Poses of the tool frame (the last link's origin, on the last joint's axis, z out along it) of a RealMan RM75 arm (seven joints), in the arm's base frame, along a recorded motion.
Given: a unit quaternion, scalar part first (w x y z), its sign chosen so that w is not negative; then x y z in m.
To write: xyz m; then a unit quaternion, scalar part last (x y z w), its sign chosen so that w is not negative. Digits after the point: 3 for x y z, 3 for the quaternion.
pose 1, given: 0.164, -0.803, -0.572, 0.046, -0.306, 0.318, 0.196
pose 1, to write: -0.306, 0.318, 0.196, -0.803, -0.572, 0.046, 0.164
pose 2, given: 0.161, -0.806, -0.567, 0.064, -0.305, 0.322, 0.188
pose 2, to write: -0.305, 0.322, 0.188, -0.806, -0.567, 0.064, 0.161
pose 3, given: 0.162, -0.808, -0.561, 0.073, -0.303, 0.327, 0.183
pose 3, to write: -0.303, 0.327, 0.183, -0.808, -0.561, 0.073, 0.162
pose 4, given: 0.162, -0.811, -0.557, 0.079, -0.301, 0.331, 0.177
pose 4, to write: -0.301, 0.331, 0.177, -0.811, -0.557, 0.079, 0.162
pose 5, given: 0.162, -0.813, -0.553, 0.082, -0.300, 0.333, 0.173
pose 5, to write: -0.300, 0.333, 0.173, -0.813, -0.553, 0.082, 0.162
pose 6, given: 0.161, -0.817, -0.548, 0.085, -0.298, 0.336, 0.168
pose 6, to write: -0.298, 0.336, 0.168, -0.817, -0.548, 0.085, 0.161
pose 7, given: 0.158, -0.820, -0.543, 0.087, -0.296, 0.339, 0.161
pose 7, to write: -0.296, 0.339, 0.161, -0.820, -0.543, 0.087, 0.158
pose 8, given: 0.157, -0.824, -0.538, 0.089, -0.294, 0.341, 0.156
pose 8, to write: -0.294, 0.341, 0.156, -0.824, -0.538, 0.089, 0.157
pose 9, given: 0.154, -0.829, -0.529, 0.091, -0.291, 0.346, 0.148
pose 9, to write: -0.291, 0.346, 0.148, -0.829, -0.529, 0.091, 0.154
